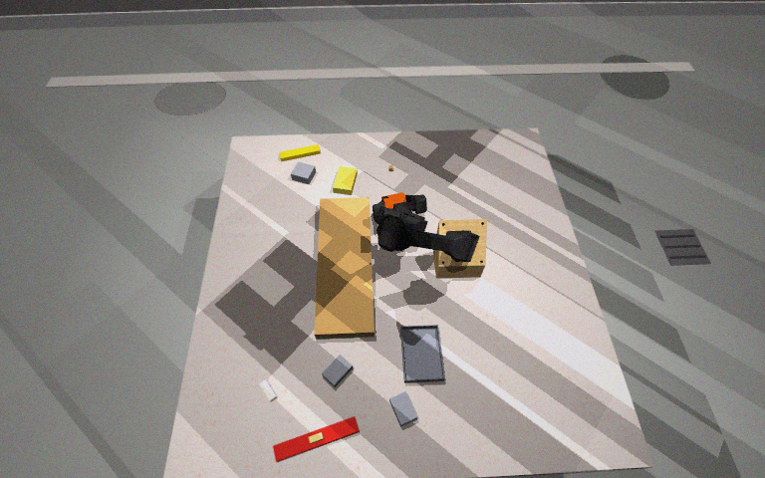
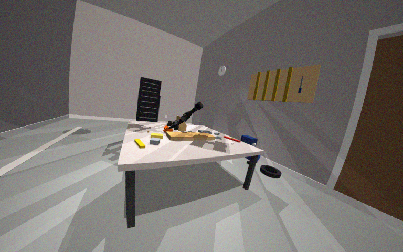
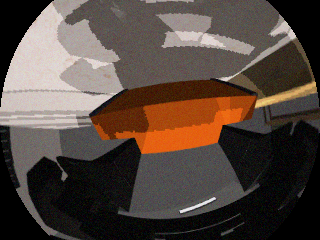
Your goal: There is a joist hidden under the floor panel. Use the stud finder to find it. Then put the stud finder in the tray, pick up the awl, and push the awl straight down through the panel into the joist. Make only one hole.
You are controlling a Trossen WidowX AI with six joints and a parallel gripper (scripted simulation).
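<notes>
Now: gripper tip 1 cm short of the stud finder and 1 cm above it. The rest, counted from my gripper tip: green square (3 cm ahead, 1 cm above); grey block (34 cm ahead, 17 cm to the right, 4 cm below); awl (2 cm behind, 15 cm to the left, 5 cm below).
</notes>
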